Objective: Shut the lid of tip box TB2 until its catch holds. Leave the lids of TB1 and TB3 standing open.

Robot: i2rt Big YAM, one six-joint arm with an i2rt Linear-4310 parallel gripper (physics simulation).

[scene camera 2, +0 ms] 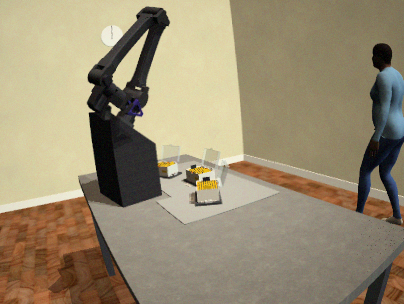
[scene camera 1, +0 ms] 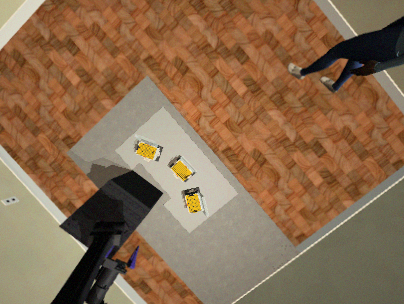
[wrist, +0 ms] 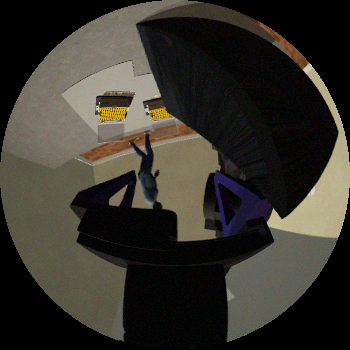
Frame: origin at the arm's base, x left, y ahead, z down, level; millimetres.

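Seen in the pictures: gripper, fingertip midpoint: (scene camera 2: 137, 112) (scene camera 1: 129, 241) (wrist: 174, 174); arm's base at its link origin: (scene camera 2: 121, 125) (scene camera 1: 115, 226) (wrist: 239, 106).
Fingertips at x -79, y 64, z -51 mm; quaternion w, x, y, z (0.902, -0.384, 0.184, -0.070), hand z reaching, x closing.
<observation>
Pixels of each thing's top centre, then the offset from my fingertips to it. Level surfaces: height alone.
- middle box at its top centre: (wrist: 163, 115) (scene camera 2: 199, 167) (scene camera 1: 181, 171) dy +282, dx +117, dz +302 mm
- far box at its top centre: (scene camera 2: 162, 163) (scene camera 1: 145, 152) dy +150, dx +337, dz +311 mm
- pale mat at its surface level: dz +377 mm
- grey table at its surface level: dz +380 mm
Three white tip boxes with yellow tips stand apart with clear lids raised; I cannot read their labels, so cannot tell which is TB2. One box (scene camera 1: 193, 202) (scene camera 2: 208, 190) (wrist: 113, 114) is nearest scene camera 2, its lid (scene camera 1: 205, 204) (scene camera 2: 223, 173) (wrist: 110, 132) open. The middle box (scene camera 1: 181, 170) (scene camera 2: 200, 173) (wrist: 160, 113) has its lid (scene camera 2: 211, 156) (wrist: 165, 129) open. The far box (scene camera 1: 147, 150) (scene camera 2: 167, 169) has its lid (scene camera 2: 171, 152) open; it does not show in the wrist view. My gripper (scene camera 1: 122, 255) (scene camera 2: 134, 107) (wrist: 174, 174) is open and empty, high beside the base, away from the boxes.
The boxes stand on a pale mat (scene camera 1: 220, 187) (scene camera 2: 240, 196) (wrist: 80, 98) on the grey table (scene camera 1: 225, 240) (scene camera 2: 260, 250). The black arm base (scene camera 1: 135, 190) (scene camera 2: 125, 170) (wrist: 240, 95) stands beside the mat. A person (scene camera 1: 345, 55) (scene camera 2: 385, 115) (wrist: 148, 185) is beyond the table.
</observation>
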